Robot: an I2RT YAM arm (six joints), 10 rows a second.
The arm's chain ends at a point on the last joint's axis. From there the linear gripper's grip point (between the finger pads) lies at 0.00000 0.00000 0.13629 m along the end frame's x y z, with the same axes.
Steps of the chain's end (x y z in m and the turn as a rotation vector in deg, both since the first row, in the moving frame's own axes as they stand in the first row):
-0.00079 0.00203 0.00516 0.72 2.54 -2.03
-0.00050 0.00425 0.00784 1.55 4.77 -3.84
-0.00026 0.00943 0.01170 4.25 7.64 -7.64
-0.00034 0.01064 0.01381 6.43 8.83 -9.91
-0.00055 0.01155 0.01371 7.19 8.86 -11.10
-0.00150 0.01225 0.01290 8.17 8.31 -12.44
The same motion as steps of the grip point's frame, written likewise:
0.00522 0.00021 0.00502 0.72 2.54 -2.03
0.01070 0.00019 0.00732 1.55 4.77 -3.84
0.01712 -0.00182 0.01012 4.25 7.64 -7.64
0.01912 -0.00629 0.01135 6.43 8.83 -9.91
0.01861 -0.00736 0.01102 7.19 8.86 -11.10
0.01588 -0.00903 0.01010 8.17 8.31 -12.44

